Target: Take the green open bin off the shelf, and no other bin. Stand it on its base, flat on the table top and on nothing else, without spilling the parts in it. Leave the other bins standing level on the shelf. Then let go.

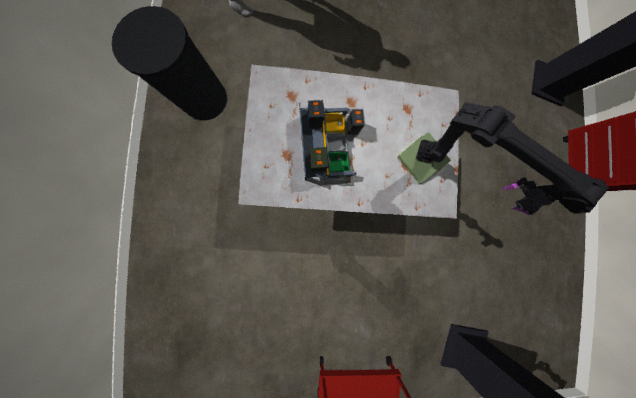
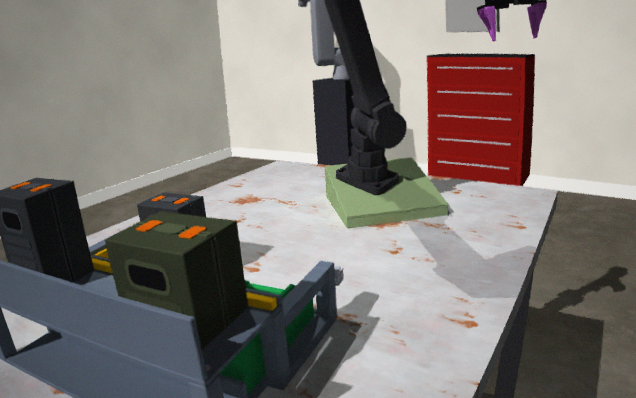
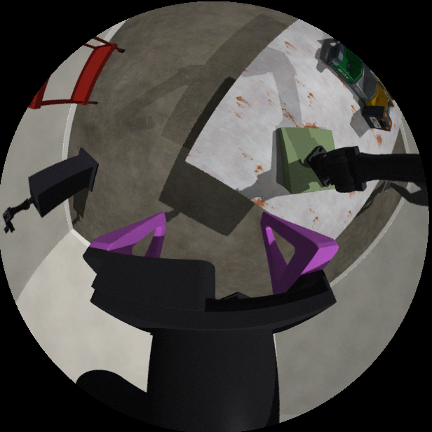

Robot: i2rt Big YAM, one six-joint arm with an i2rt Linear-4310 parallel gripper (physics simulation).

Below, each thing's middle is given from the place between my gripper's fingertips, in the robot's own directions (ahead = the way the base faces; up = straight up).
Labels:
I see the olive case [image 2: 192,265] 85 cm ahead of my hand, 2 cm to the left of it and 20 cm below it.

